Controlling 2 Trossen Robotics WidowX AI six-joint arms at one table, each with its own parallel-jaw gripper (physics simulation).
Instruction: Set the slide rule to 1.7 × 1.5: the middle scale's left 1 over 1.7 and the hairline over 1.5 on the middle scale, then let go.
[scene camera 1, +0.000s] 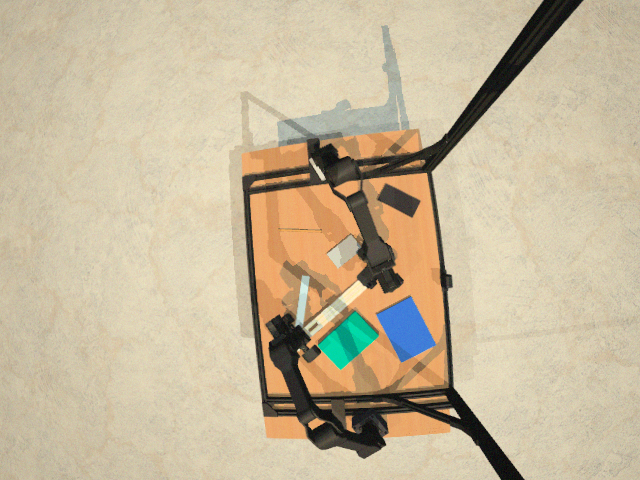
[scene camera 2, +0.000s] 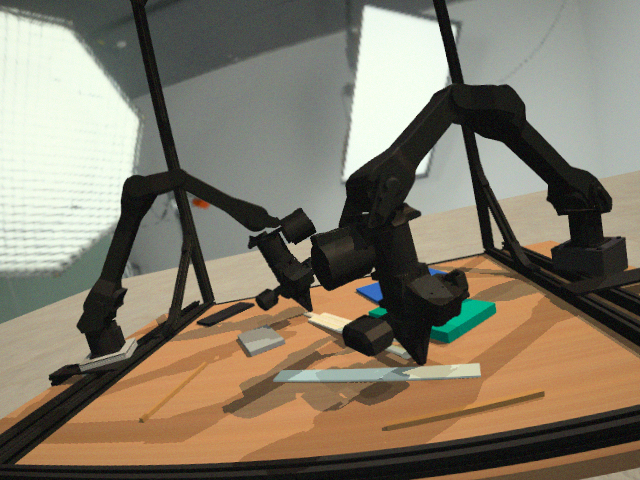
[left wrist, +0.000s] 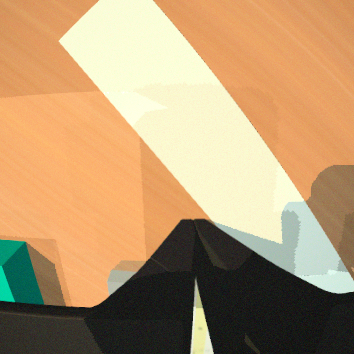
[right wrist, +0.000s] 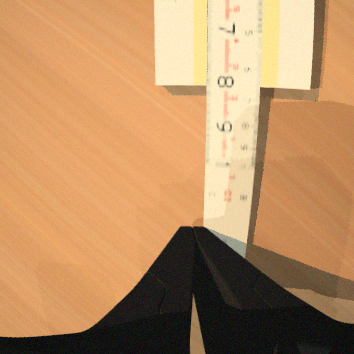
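Observation:
The cream slide rule (scene camera 1: 352, 296) (scene camera 2: 325, 320) lies diagonally on the table. In the right wrist view its middle scale (right wrist: 230, 125) sticks out past the body's end (right wrist: 175, 50), which crosses it near the 8. The hairline and the left 1 over the body's scale cannot be read. My right gripper (scene camera 1: 363, 283) (scene camera 2: 310, 310) (right wrist: 190, 237) is shut and empty, its tips at the protruding middle scale's end, partly hiding it. My left gripper (scene camera 1: 303, 335) (scene camera 2: 422, 362) (left wrist: 191, 230) is shut and empty near the rule's other end. A yellow strip of the rule shows between its finger bases.
A pale flat strip (scene camera 1: 303, 298) (scene camera 2: 361, 374) (left wrist: 185, 125) lies beside the left gripper. A green block (scene camera 1: 348, 339) (scene camera 2: 465, 320) (left wrist: 17, 280) and a blue panel (scene camera 1: 406, 329) lie right of the rule. A grey block (scene camera 1: 341, 252) (scene camera 2: 261, 341), dark block (scene camera 1: 398, 200) and thin sticks (scene camera 2: 173, 392) (scene camera 2: 465, 411) lie around.

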